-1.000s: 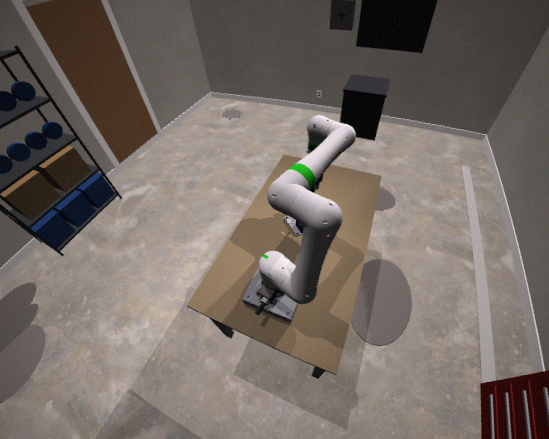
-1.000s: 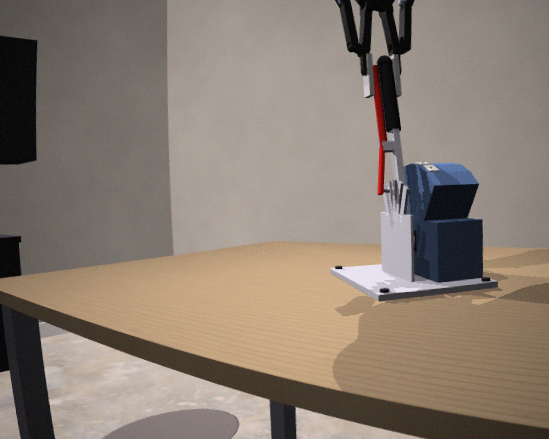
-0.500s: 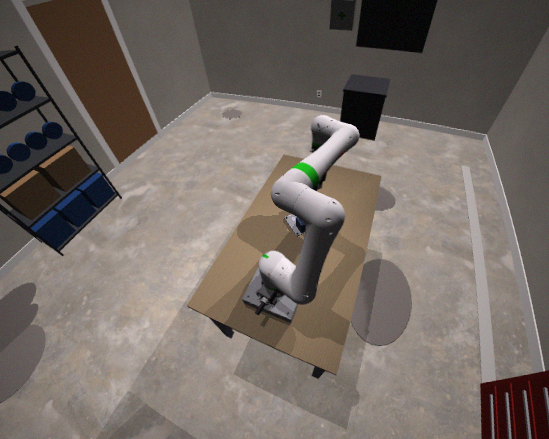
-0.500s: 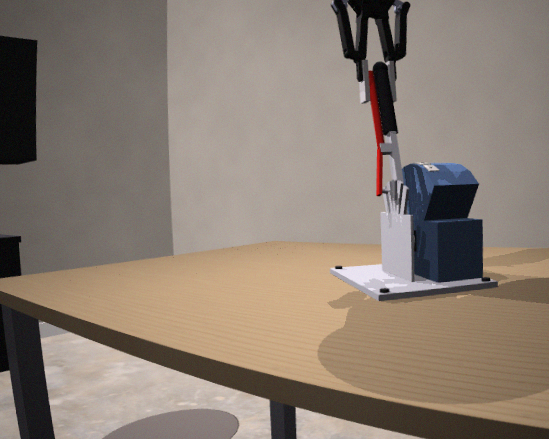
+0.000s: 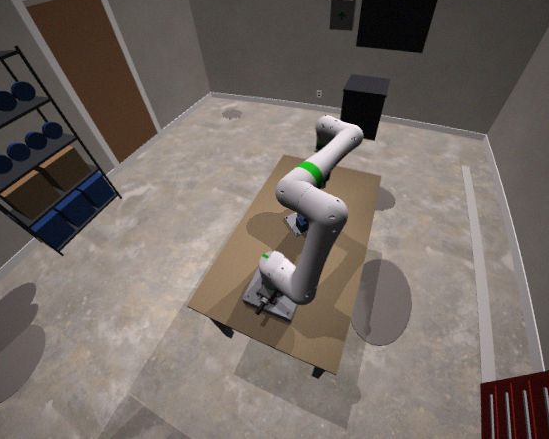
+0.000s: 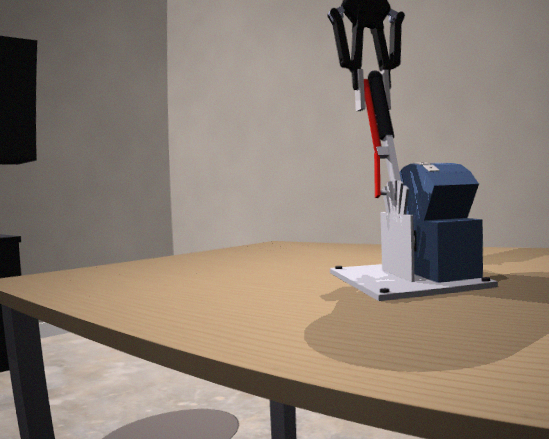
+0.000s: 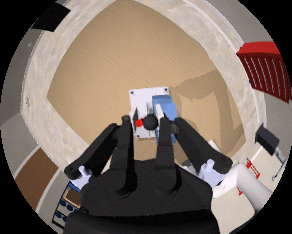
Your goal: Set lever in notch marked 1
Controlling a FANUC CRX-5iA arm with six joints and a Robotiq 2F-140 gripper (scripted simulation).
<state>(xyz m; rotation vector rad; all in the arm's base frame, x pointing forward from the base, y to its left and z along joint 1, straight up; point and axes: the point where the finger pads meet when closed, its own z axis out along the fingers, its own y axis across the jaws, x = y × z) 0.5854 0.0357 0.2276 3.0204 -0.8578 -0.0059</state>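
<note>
My gripper is now 10 cm above the red bar, 4 cm to the right of it and 3 cm past it.
</note>
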